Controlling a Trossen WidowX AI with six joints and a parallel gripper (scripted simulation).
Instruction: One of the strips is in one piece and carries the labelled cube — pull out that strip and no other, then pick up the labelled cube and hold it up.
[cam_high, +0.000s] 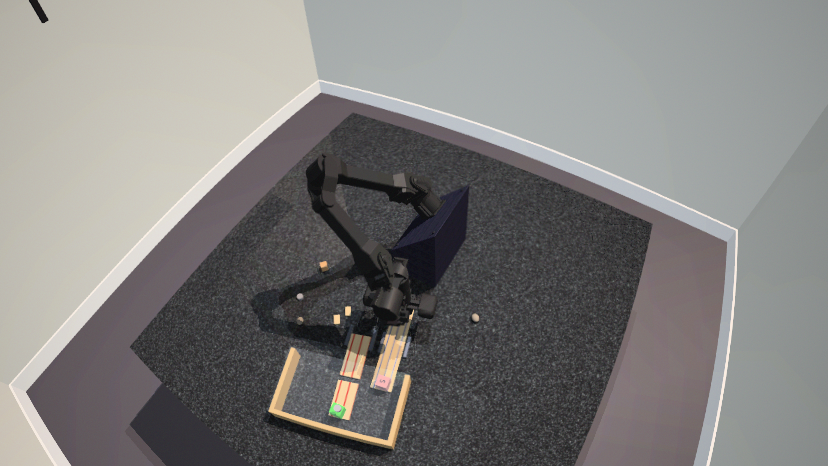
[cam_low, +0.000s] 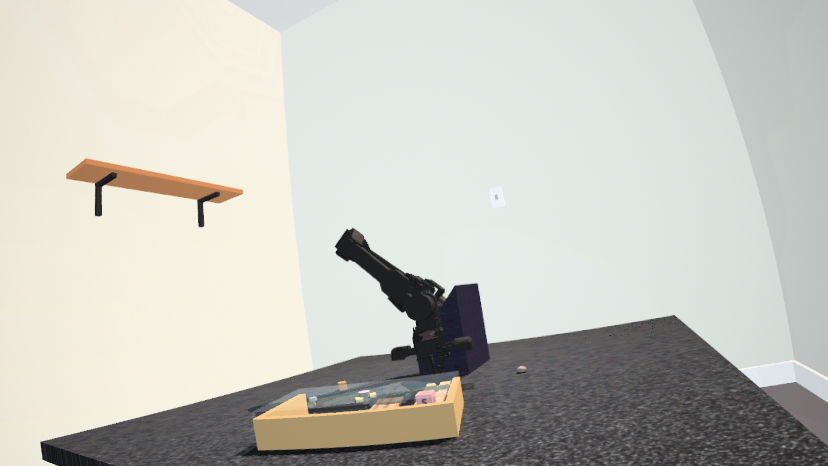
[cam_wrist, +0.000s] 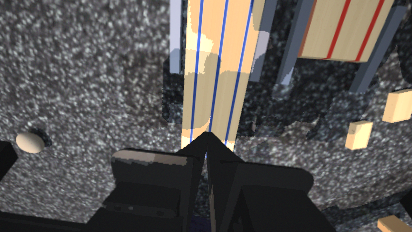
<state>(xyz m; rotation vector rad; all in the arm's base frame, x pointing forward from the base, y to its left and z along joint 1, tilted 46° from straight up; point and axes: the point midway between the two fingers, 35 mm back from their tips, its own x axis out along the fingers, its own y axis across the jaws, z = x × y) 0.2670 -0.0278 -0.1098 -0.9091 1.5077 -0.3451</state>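
The strip lies 9 cm ahead of my gripper tip and 3 cm to the left of it.
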